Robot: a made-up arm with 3 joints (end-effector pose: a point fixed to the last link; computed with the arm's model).
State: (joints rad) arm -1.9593 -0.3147 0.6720
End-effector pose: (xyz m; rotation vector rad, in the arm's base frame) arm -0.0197 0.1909 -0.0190 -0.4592 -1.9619 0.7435
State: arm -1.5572 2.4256 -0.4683
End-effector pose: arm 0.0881 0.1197 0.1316 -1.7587 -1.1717 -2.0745
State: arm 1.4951 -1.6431 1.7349
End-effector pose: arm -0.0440 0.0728 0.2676 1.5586 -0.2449 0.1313
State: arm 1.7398 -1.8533 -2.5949
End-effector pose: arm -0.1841 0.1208 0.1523 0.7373 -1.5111 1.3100
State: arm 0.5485 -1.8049 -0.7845
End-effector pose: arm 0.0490 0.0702 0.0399 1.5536 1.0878 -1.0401
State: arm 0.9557 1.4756 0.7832
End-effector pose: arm -0.1382 0.1817 0.1193 -1.0259 1.3182 1.3041
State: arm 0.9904 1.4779 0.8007
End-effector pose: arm -0.1376 0.1814 0.1263 -1.0000 1.3562 1.3410
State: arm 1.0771 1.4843 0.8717
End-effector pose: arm -0.1344 0.1805 0.1472 -0.9153 1.4680 1.4524
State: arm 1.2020 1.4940 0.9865
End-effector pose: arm -0.1239 0.1792 0.1781 -0.7692 1.6330 1.6179
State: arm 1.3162 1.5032 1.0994
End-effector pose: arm -0.1074 0.1780 0.2052 -0.6108 1.7831 1.7692
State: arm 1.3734 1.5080 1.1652
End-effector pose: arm -0.0963 0.1774 0.2184 -0.5161 1.8612 1.8485
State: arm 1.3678 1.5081 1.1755
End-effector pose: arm -0.0963 0.1773 0.2190 -0.5122 1.8636 1.8519
